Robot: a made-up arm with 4 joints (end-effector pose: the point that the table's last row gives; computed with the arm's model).
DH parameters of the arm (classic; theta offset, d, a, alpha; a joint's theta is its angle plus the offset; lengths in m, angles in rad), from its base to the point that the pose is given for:
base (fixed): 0 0.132 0 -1.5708
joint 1: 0 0.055 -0.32 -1.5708
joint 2: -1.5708 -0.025 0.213 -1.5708
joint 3: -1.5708 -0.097 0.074 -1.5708
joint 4: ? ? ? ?
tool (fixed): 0 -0.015 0 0
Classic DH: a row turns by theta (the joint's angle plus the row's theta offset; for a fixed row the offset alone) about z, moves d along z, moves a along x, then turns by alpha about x.
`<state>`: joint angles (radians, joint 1 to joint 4).
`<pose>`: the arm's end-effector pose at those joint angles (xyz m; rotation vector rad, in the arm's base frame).
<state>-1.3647 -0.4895 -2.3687 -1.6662</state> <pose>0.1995 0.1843 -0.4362 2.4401 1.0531 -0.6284</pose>
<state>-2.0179 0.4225 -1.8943 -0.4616</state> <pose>0.2289 0.1467 0.1603 -1.2437 -1.2576 -1.6719</pose>
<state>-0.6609 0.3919 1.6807 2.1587</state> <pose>-0.4882 0.6323 0.1312 0.5739 0.7938 1.6383</pose>
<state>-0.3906 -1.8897 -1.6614 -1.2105</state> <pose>-0.5671 -0.0458 -0.3536 0.5128 2.0068 -1.9306</pose>
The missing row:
joint 4: -1.5708 0.24 0.31 1.5708
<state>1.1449 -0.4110 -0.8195 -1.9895</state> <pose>-0.3028 0.4611 0.7911 0.4006 -0.9535 0.8424</pose>
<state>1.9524 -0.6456 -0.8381 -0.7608</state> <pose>0.1210 0.5128 0.6139 0.4331 0.8168 0.9446</pose>
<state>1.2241 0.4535 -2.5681 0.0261</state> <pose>-0.0722 -0.0752 0.2623 -2.3915 0.9952 1.4047</pose>
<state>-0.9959 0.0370 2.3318 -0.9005</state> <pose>-0.1915 -0.0170 -0.0004 2.5453 -0.9143 0.1013</pose>
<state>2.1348 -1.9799 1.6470 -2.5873</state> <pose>0.3585 -0.3056 0.2189 0.2751 1.2424 -1.6606</pose>
